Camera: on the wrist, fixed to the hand. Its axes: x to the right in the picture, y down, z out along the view.
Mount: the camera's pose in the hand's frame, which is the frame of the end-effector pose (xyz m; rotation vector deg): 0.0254 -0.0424 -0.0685 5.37 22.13 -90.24
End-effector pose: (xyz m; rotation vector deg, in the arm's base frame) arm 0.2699 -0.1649 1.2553 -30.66 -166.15 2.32
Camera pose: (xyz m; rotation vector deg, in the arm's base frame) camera 0.2450 -0.1960 1.3298 88.23 -122.05 -7.54
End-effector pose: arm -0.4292 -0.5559 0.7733 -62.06 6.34 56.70
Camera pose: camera -0.3584 -0.5979 0.7545 -51.15 -20.12 -36.17
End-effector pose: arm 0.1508 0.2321 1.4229 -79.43 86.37 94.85
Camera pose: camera 0.2021 0.1728 1.3915 -114.35 12.52 17.88
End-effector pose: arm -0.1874 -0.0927 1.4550 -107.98 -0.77 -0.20
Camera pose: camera -0.1622 -0.1446 1.5167 -75.13 -67.20 -78.92
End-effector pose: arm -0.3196 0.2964 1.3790 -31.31 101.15 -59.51
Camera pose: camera -0.3960 0.2823 1.4122 97.95 -69.90 121.18
